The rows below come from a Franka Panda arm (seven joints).
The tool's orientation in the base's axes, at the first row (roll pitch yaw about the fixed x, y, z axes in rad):
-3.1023, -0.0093, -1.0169
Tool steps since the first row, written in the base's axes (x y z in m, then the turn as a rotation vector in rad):
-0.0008, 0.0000, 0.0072, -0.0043, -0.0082, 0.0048
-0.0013, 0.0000, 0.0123, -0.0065, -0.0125, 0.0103
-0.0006, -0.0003, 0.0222, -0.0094, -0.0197, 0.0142
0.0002, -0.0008, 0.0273, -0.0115, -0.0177, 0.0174
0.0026, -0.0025, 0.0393, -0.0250, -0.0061, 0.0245
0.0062, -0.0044, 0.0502, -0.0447, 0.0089, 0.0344
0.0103, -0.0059, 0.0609, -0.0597, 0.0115, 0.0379
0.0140, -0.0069, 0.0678, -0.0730, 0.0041, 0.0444
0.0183, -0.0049, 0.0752, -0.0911, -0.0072, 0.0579
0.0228, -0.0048, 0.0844, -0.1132, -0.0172, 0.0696
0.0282, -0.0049, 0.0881, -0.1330, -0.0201, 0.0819
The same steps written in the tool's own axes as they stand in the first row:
-0.0004, 0.0004, -0.0072, 0.0048, 0.0078, -0.0051
-0.0006, 0.0006, -0.0123, 0.0073, 0.0117, -0.0107
0.0001, -0.0002, -0.0222, 0.0119, 0.0178, -0.0148
0.0010, -0.0008, -0.0273, 0.0092, 0.0184, -0.0181
0.0039, -0.0024, -0.0392, -0.0077, 0.0235, -0.0255
0.0075, -0.0049, -0.0500, -0.0308, 0.0319, -0.0360
0.0110, -0.0080, -0.0605, -0.0408, 0.0432, -0.0400
0.0139, -0.0109, -0.0673, -0.0415, 0.0581, -0.0471
0.0145, -0.0159, -0.0745, -0.0413, 0.0789, -0.0614
0.0169, -0.0202, -0.0835, -0.0443, 0.1025, -0.0741
0.0198, -0.0248, -0.0870, -0.0521, 0.1204, -0.0872

